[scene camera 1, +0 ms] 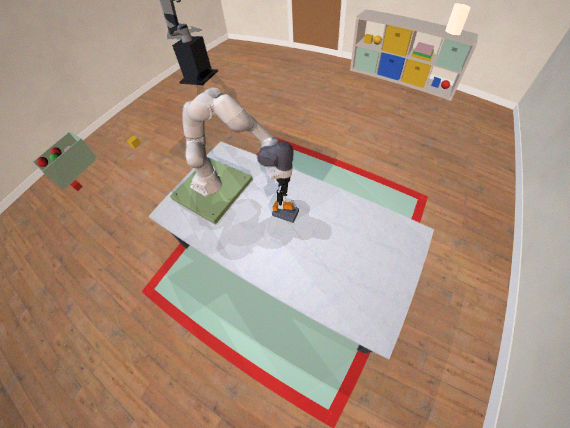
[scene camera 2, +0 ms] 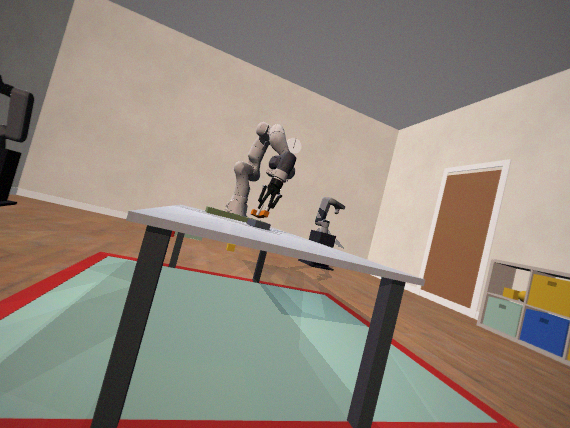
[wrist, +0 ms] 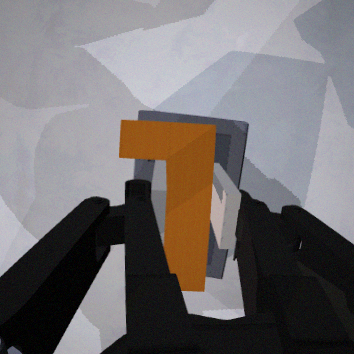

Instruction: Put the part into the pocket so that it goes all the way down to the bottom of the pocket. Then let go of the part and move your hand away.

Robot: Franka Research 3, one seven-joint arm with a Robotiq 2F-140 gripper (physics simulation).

Observation:
My gripper (wrist: 185, 180) holds an orange L-shaped block (wrist: 188, 148); nothing else touches it. Also in view: a dark grey pocket block (wrist: 230, 135).

